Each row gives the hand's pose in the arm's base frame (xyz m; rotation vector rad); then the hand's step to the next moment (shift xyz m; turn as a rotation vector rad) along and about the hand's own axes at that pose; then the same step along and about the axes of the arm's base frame.
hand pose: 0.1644 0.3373 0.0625 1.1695 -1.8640 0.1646
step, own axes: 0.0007 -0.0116 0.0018 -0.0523 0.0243 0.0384
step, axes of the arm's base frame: 0.0078 -0.0077 -0.0043 -0.0348 0.0272 -0.0534
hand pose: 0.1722 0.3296 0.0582 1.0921 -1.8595 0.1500
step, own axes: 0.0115 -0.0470 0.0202 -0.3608 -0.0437 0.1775
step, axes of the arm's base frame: 0.0193 -0.0454 -0.0176 -0.0274 0.1064 -0.3893
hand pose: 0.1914 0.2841 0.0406 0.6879 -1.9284 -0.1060
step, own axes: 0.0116 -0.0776 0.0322 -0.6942 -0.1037 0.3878
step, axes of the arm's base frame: 0.0011 -0.0777 -0.0340 -0.0844 0.1779 -0.7774
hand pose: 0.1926 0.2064 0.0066 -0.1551 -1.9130 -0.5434
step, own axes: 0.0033 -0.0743 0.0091 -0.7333 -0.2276 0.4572
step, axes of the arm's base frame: -0.0353 -0.0624 -0.0219 -0.1711 0.1041 -0.8709
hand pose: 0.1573 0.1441 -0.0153 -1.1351 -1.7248 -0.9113
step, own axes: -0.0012 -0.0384 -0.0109 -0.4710 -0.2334 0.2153
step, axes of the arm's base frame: -0.0330 -0.0224 -0.0015 -0.1715 -0.0311 -0.5406
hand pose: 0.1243 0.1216 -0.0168 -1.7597 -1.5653 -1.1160
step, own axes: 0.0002 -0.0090 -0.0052 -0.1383 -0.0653 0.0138
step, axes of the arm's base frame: -0.0100 -0.0025 0.0017 -0.0587 -0.0504 -0.1327
